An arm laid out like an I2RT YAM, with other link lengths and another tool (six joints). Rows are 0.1 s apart.
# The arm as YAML. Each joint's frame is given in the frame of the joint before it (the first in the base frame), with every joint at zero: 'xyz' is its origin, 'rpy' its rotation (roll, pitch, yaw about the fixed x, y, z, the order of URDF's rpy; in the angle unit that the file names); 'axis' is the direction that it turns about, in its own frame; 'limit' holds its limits. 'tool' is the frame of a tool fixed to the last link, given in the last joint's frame.
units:
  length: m
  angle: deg
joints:
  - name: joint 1
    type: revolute
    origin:
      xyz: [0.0, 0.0, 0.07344]
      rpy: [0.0, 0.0, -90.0]
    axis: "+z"
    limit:
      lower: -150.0
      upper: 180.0
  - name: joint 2
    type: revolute
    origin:
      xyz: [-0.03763, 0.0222, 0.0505]
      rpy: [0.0, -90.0, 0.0]
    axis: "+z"
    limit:
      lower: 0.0
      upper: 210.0
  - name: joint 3
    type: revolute
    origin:
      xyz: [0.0, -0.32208, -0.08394]
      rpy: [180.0, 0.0, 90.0]
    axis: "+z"
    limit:
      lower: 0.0
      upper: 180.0
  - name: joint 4
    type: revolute
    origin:
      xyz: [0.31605, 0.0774, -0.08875]
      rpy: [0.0, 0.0, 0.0]
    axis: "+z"
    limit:
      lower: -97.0
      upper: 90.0
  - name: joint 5
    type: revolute
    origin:
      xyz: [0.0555, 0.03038, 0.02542]
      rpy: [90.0, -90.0, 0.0]
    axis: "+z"
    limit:
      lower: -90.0
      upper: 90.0
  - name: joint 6
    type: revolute
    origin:
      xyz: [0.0, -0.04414, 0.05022]
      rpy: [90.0, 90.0, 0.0]
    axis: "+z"
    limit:
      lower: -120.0
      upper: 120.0
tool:
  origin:
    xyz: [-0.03, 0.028, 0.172]
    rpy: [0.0, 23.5, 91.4]
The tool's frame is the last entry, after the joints.
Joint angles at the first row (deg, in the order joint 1, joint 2, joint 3, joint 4, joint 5, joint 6):
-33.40 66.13 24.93 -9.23 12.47 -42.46
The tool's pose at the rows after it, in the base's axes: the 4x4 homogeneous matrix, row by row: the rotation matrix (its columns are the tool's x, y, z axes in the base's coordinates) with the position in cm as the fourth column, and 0 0 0 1 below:
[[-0.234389 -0.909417 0.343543 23.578], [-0.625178 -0.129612 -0.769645 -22.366], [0.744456 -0.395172 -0.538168 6.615], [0 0 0 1]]
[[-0.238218 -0.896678 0.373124 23.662], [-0.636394 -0.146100 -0.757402 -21.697], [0.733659 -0.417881 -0.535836 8.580], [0 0 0 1]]
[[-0.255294 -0.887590 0.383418 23.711], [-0.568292 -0.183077 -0.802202 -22.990], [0.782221 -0.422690 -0.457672 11.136], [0 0 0 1]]
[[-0.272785 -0.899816 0.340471 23.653], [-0.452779 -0.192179 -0.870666 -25.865], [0.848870 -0.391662 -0.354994 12.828], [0 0 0 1]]
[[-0.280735 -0.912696 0.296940 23.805], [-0.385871 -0.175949 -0.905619 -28.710], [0.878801 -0.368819 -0.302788 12.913], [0 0 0 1]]
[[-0.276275 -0.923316 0.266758 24.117], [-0.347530 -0.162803 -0.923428 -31.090], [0.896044 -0.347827 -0.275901 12.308], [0 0 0 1]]
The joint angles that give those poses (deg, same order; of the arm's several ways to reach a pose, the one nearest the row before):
-33.40 63.99 28.22 -17.37 8.99 -39.45
-33.40 60.36 29.89 -21.75 7.32 -39.76
-33.48 57.80 30.63 -20.82 10.05 -42.12
-33.98 59.56 30.85 -15.01 16.08 -44.97
-36.27 64.17 31.36 -8.68 18.56 -47.38
-38.38 69.28 32.09 -3.18 19.57 -49.46

